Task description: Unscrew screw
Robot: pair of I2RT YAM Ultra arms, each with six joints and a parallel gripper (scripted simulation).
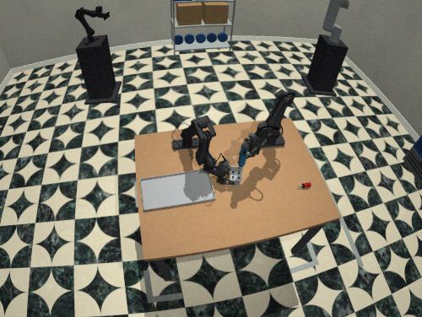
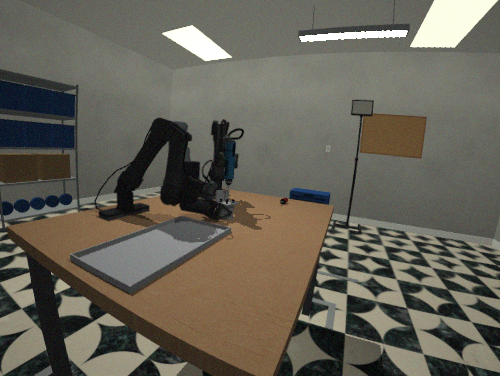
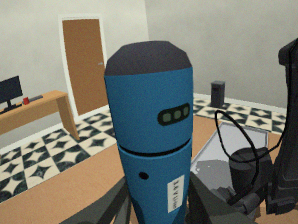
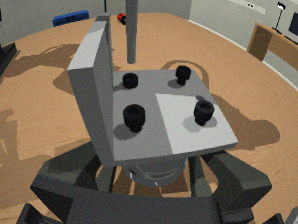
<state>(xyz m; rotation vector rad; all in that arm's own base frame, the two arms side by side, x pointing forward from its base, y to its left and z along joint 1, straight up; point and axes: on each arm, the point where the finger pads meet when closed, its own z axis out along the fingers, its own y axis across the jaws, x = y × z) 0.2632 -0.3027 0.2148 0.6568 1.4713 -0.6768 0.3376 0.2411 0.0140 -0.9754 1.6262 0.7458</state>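
My right hand is 1 cm past the screw, 2 cm to the right of it and 4 cm below it. The rest, counted from my right hand: red-handled screwdriver (6 cm ahead, 45 cm to the left, 1 cm below); then grey l-shaped bracket (5 cm above); then grey tray (4 cm ahead, 35 cm to the right, 2 cm below).
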